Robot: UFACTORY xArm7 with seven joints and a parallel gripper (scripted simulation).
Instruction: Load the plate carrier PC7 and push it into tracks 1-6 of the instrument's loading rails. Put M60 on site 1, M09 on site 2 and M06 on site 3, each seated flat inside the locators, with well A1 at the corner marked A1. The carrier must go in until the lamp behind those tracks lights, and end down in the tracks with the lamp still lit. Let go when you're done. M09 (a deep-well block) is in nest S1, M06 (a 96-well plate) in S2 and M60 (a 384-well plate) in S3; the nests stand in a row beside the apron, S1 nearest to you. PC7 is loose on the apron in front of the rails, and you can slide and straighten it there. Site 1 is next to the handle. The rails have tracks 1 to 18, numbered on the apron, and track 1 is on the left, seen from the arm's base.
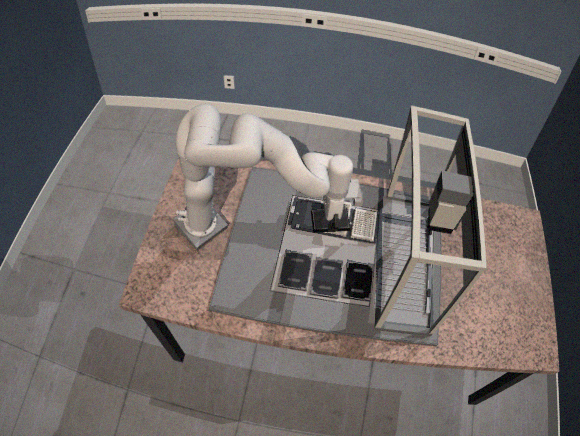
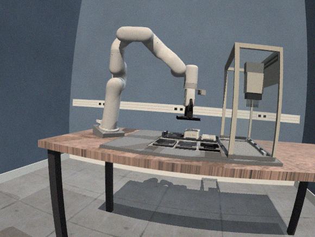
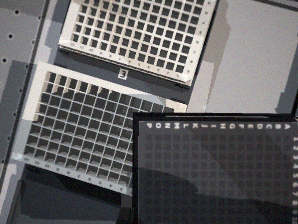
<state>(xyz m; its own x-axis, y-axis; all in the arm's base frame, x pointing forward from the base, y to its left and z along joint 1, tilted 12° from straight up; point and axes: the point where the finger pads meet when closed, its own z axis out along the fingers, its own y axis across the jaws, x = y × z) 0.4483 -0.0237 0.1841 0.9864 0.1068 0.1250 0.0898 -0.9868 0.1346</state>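
My gripper is now 120 mm above the dark plate carrier PC7, 80 mm to the right of it and 30 mm short of it. The rest, counted from my hand: white deep-well block M09: 110 mm below, 80 mm to the left, 40 mm ahead; then dark 384-well plate M60: 10 mm below; then white 96-well plate M06: 140 mm ahead, 120 mm below, 60 mm to the left.
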